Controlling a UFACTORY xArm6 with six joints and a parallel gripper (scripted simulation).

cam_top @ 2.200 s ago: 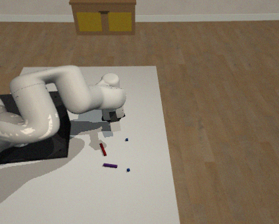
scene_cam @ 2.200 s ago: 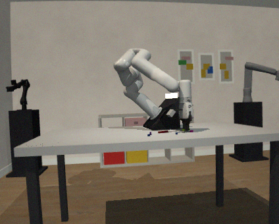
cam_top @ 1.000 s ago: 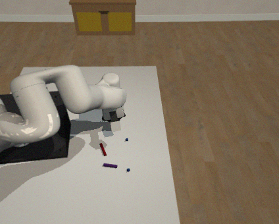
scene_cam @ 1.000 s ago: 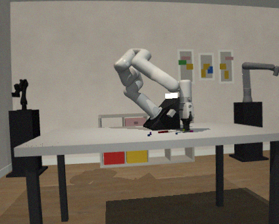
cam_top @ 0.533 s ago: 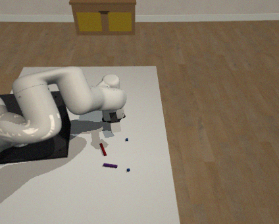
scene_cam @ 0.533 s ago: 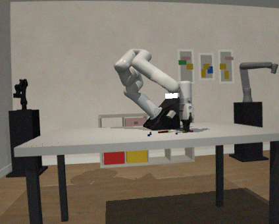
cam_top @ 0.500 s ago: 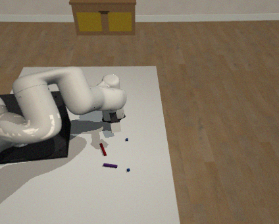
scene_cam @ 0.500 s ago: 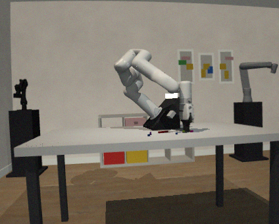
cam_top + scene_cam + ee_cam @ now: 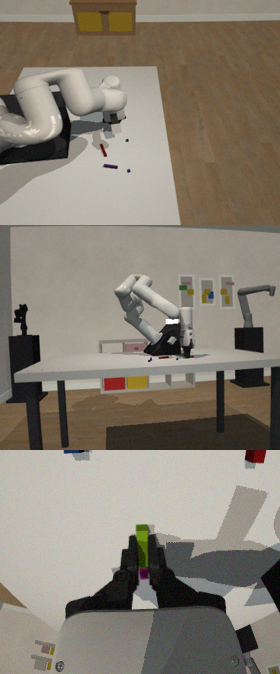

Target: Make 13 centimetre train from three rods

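Right now my hand is 2 cm above the lime rod. Round my hand: magenta rod (4 cm to the left, 2 cm below, 1 cm behind); then red rod (14 cm to the right, 4 cm behind, 2 cm below); then purple rod (22 cm to the right, 2 cm below).
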